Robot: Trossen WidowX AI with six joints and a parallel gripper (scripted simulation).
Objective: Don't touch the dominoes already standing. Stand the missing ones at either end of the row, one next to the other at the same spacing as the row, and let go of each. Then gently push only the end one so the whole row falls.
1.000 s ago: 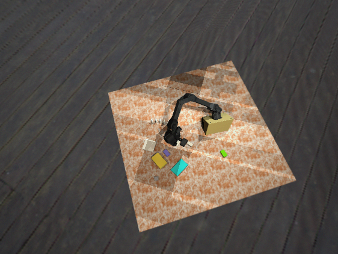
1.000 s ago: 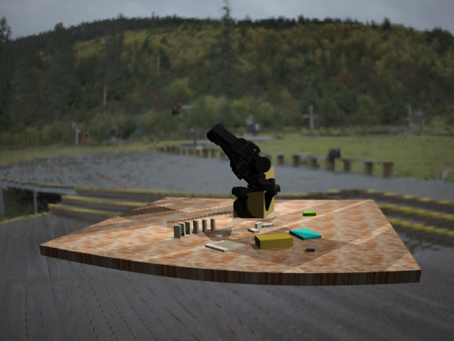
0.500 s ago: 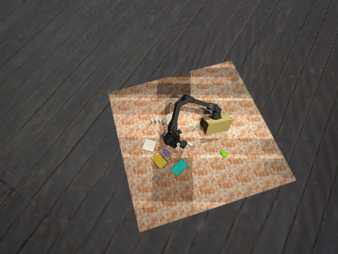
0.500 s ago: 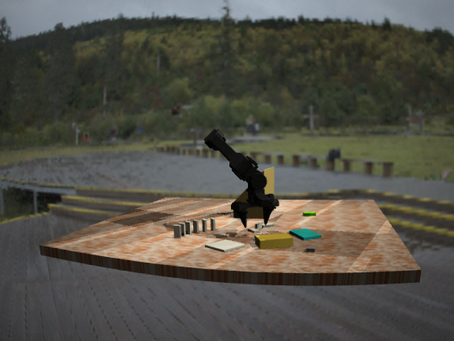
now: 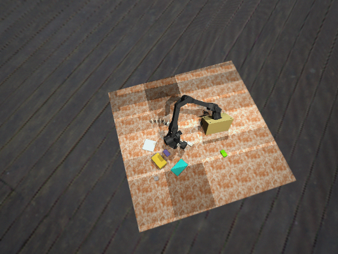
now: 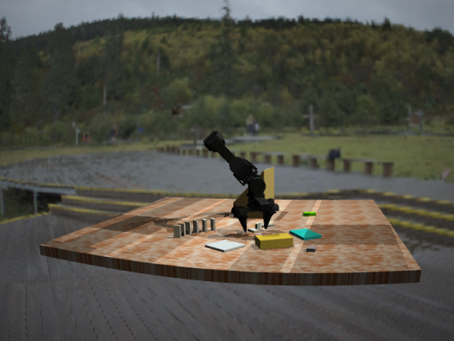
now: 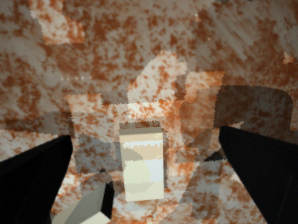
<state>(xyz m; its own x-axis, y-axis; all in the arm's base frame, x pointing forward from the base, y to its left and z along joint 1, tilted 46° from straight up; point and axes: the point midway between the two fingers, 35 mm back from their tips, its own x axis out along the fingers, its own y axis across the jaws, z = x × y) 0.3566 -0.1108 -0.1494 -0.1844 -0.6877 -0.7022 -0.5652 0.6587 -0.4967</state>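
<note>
My gripper tip is now 100 mm short of the small purple block and 40 mm to the right of it. Also, from my gripper tip: cyan tile: 60 mm ahead, 190 mm to the left; then white tile: 210 mm ahead, 90 mm to the right; then yellow block: 190 mm ahead, 80 mm to the left, 10 mm above.
</note>
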